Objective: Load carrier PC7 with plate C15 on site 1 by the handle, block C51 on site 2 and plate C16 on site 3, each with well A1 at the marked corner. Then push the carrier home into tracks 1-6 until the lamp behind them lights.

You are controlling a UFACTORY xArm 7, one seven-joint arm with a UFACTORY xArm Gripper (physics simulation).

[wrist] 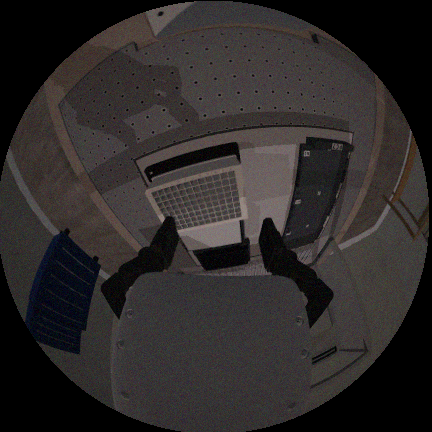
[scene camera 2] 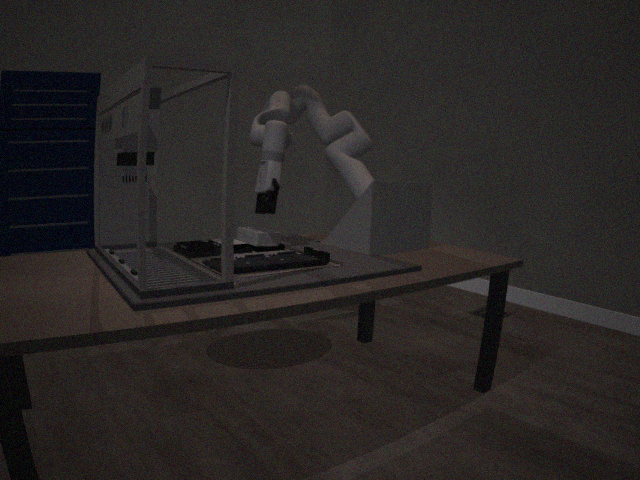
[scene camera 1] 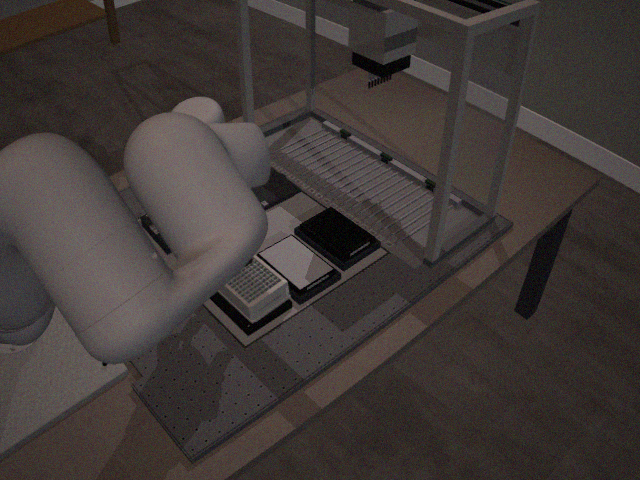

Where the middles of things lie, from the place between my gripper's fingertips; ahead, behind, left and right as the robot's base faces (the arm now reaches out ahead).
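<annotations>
Measuring from the dark carrier (scene camera 2: pixel 311 257), I now find my gripper 15 cm short of it, 19 cm to the right of it and 9 cm above it.
</annotations>
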